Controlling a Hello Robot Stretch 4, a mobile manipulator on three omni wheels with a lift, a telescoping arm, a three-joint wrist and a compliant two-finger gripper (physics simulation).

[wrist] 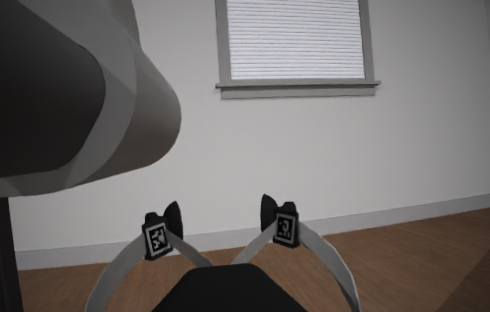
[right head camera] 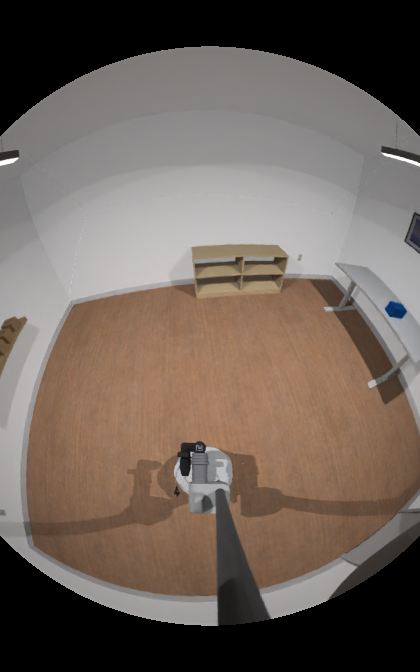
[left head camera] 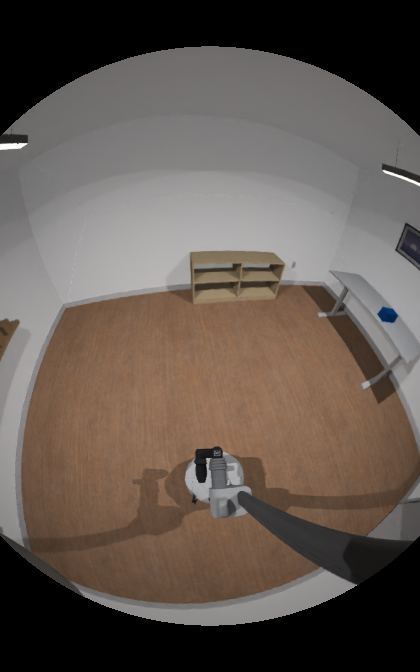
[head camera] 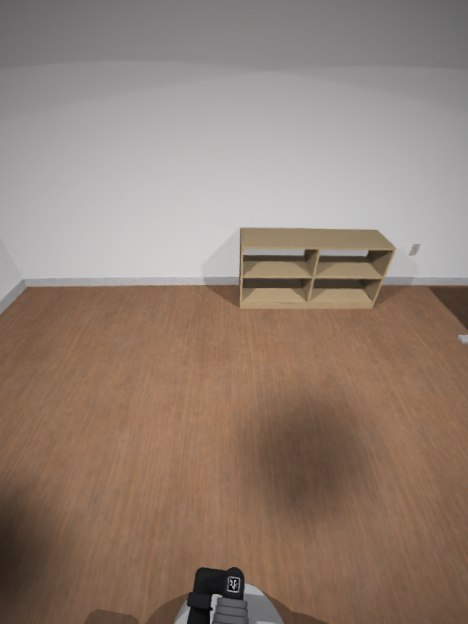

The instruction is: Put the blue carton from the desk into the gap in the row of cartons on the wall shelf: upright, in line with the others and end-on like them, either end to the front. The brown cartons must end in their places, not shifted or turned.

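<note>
The blue carton (left head camera: 387,314) (right head camera: 395,309) sits on the grey desk (left head camera: 357,287) (right head camera: 362,276) along the right wall, far from my gripper. Part of the wall shelf (left head camera: 4,348) (right head camera: 4,359) with brown cartons (right head camera: 10,324) shows at the left edge of both side head views; its gap cannot be made out. My gripper (wrist: 221,220) is open and empty in the wrist view, its two fingertips well apart. The arm is drawn in over the base.
A low wooden shelf unit (head camera: 308,239) (left head camera: 237,258) (right head camera: 240,251) stands against the far wall. The desk's feet (left head camera: 367,385) (right head camera: 372,384) reach out over the floor. A window (wrist: 297,40) is in the wall that the wrist camera faces.
</note>
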